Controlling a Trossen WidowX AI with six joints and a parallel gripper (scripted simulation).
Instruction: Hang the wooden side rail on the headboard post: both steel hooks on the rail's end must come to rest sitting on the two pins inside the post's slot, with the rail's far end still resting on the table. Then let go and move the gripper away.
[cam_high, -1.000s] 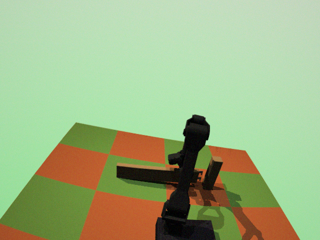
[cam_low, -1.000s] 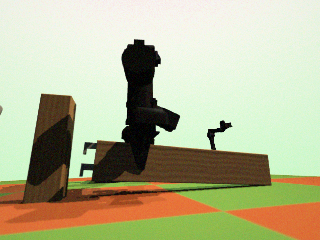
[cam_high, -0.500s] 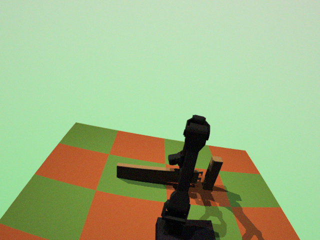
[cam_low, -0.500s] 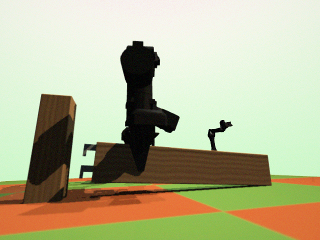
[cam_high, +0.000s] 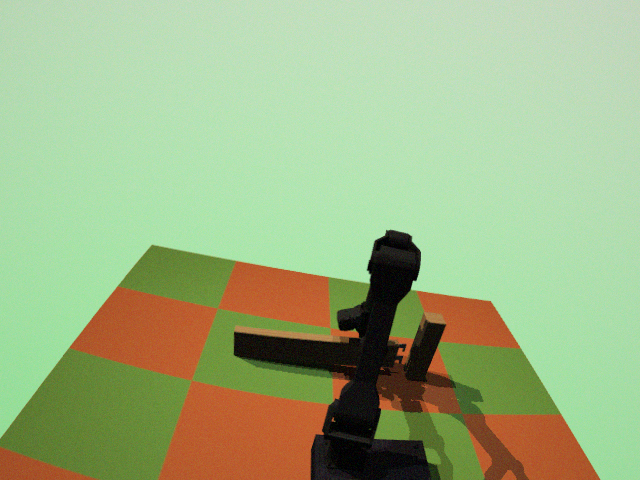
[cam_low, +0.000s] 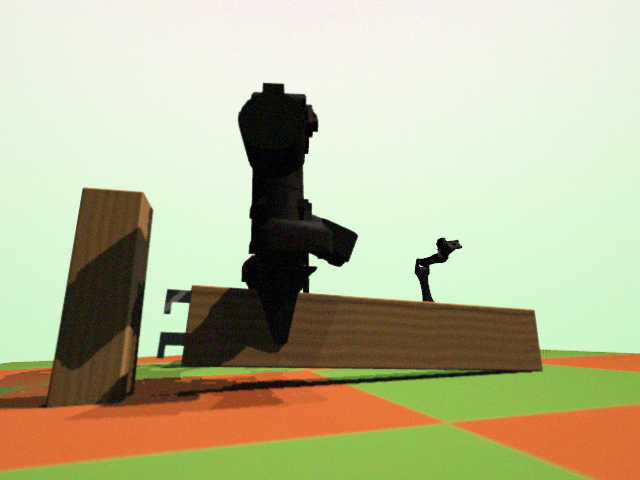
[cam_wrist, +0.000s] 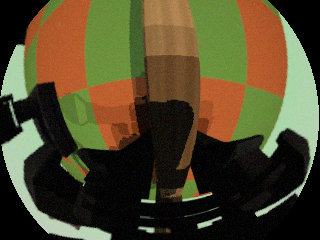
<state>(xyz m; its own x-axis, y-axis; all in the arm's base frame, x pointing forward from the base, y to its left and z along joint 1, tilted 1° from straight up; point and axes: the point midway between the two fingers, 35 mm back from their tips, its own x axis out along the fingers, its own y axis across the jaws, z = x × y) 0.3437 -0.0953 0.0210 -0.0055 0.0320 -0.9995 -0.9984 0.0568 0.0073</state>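
The headboard post lies 10 mm behind my gripper tip, 150 mm to the right of it and 40 mm above it.
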